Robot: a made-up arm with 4 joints. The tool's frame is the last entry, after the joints. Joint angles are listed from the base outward. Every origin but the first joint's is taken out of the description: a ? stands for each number. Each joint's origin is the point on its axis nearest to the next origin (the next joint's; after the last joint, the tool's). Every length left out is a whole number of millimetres.
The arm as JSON. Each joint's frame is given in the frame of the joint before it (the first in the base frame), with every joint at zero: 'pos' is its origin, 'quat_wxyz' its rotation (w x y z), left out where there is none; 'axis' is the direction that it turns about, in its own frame. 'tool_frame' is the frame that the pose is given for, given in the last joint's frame.
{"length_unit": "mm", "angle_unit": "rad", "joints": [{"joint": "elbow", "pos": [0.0, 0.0, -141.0], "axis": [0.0, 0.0, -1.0]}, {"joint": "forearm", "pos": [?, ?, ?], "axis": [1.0, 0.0, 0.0]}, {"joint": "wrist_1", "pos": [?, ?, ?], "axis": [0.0, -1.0, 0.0]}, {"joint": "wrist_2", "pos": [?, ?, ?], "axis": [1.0, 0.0, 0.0]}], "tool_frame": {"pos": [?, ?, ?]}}
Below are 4 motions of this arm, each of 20 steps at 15 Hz.
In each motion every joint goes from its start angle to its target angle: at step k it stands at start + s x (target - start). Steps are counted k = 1, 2, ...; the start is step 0. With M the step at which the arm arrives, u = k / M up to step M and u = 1 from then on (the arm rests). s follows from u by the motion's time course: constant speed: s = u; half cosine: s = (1 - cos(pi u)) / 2; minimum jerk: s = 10 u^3 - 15 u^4 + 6 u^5.
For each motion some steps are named. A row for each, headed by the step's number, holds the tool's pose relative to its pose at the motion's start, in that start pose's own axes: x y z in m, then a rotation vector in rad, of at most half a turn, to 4 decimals.
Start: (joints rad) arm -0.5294 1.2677 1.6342 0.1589
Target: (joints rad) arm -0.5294 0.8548 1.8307 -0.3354
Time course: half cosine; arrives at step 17
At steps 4, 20:
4: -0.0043 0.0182 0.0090 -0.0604 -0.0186 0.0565
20: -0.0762 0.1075 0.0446 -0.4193 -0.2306 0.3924

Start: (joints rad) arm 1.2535 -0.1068 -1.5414 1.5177
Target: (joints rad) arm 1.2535 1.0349 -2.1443 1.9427
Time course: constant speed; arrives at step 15
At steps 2, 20:
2: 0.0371 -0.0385 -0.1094 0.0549 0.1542 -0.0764
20: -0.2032 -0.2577 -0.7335 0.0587 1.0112 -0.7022

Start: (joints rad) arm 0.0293 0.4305 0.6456 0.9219
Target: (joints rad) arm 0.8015 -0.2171 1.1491 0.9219
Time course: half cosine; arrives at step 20
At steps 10, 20:
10: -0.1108 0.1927 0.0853 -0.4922 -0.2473 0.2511
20: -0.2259 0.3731 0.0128 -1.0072 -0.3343 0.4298

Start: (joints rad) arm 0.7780 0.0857 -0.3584 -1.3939
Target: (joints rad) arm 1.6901 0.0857 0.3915 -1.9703
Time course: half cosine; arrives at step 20
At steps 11, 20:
11: -0.0054 -0.1295 -0.1607 -0.2445 0.5215 -0.4751
20: -0.0744 -0.1952 -0.2854 -0.5186 1.0274 -0.6747

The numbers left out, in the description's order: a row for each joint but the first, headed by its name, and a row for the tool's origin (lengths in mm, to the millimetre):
forearm: -37.0 -48.0 0.0
wrist_1: 0.0 -32.0 -320.0
wrist_2: 361.0 0.0 60.0
tool: 0.0 -13.0 248.0

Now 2 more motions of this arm.
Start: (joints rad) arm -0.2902 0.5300 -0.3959 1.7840
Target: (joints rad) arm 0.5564 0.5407 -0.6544 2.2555
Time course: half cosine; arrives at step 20
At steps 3, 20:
3: -0.0047 -0.0039 0.0105 0.0418 -0.0334 0.0172
20: -0.0675 -0.0927 0.1044 0.8257 -0.4906 0.4465

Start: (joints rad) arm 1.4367 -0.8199 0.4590 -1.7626
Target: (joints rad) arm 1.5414 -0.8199 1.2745 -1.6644
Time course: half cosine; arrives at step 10
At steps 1, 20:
1: -0.0008 -0.0071 -0.0018 0.0016 0.0050 -0.0175
20: -0.1388 -0.2589 -0.0500 0.0380 0.1519 -0.7243

